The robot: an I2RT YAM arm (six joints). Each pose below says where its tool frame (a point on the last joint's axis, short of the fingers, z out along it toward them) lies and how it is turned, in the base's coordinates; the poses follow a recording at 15 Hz.
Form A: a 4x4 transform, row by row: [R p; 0 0 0 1], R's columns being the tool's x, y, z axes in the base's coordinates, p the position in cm. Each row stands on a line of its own.
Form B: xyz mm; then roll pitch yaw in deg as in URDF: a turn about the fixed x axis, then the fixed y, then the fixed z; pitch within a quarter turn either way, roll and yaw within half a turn. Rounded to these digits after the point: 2 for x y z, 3 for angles.
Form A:
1:
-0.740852 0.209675 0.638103 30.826
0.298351 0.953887 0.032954 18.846
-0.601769 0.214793 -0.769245 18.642
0 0 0 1
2:
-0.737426 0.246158 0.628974 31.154
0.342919 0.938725 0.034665 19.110
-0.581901 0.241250 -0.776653 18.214
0 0 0 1
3:
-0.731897 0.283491 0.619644 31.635
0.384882 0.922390 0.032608 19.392
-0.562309 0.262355 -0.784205 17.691
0 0 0 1
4:
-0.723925 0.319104 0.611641 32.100
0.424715 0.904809 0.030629 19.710
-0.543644 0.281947 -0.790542 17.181
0 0 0 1
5:
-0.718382 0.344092 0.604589 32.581
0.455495 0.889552 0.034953 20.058
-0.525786 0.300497 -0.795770 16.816
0 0 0 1
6:
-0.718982 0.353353 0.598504 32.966
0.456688 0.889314 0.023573 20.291
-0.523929 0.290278 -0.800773 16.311
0 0 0 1
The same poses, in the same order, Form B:
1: 308.26 188.46 186.42 164.399 36.997 158.065
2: 311.54 191.10 182.14 162.744 35.584 155.061
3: 316.35 193.92 176.91 161.502 34.216 152.262
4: 321.00 197.10 171.81 160.371 32.932 149.601
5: 325.81 200.58 168.16 159.313 31.721 147.623
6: 329.66 202.91 163.11 160.075 31.596 147.577
